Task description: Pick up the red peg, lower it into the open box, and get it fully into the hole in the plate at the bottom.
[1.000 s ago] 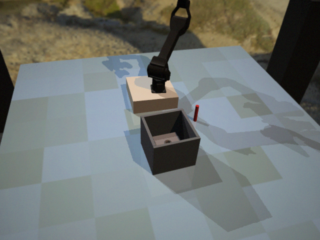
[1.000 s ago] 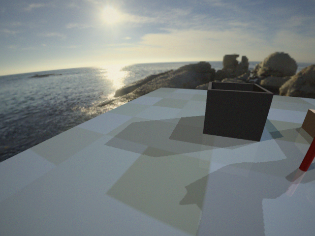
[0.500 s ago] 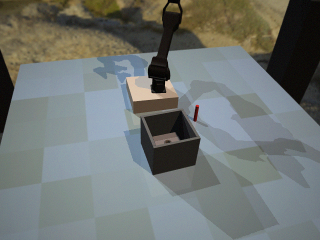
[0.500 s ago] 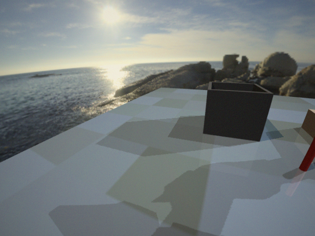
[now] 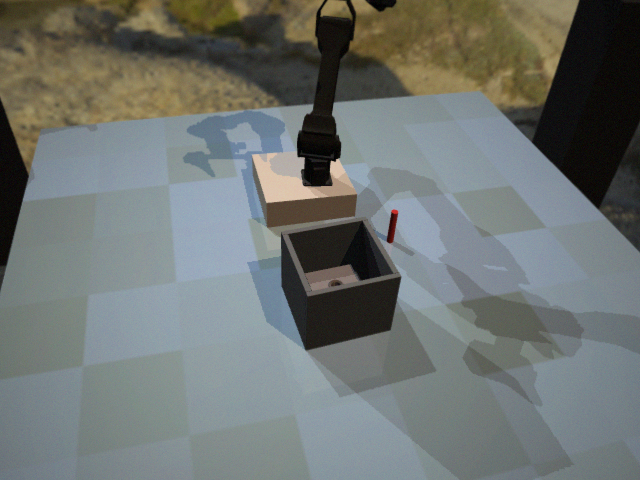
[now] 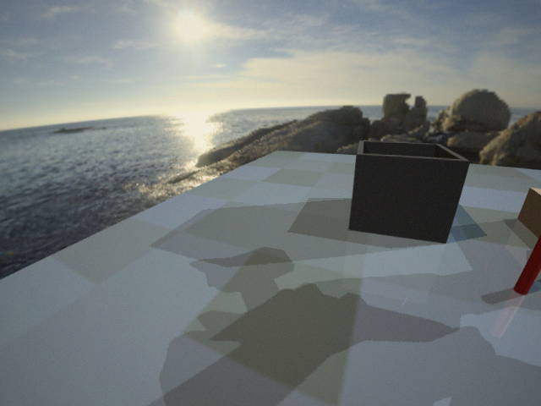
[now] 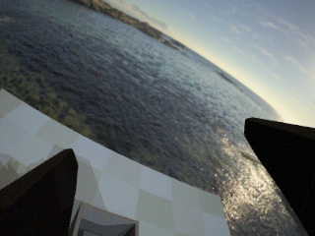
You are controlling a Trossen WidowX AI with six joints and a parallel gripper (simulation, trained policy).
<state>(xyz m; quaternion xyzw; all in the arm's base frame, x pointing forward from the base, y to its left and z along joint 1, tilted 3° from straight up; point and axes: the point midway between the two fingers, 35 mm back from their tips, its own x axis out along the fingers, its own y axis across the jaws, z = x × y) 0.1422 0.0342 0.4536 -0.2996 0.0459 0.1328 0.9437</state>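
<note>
Right now the red peg is 470 mm below my gripper tip and 90 mm to the left of it. The rest, counted from my gripper tip: grey plate (470 mm below, 170 mm ahead, 50 mm to the right).
</note>
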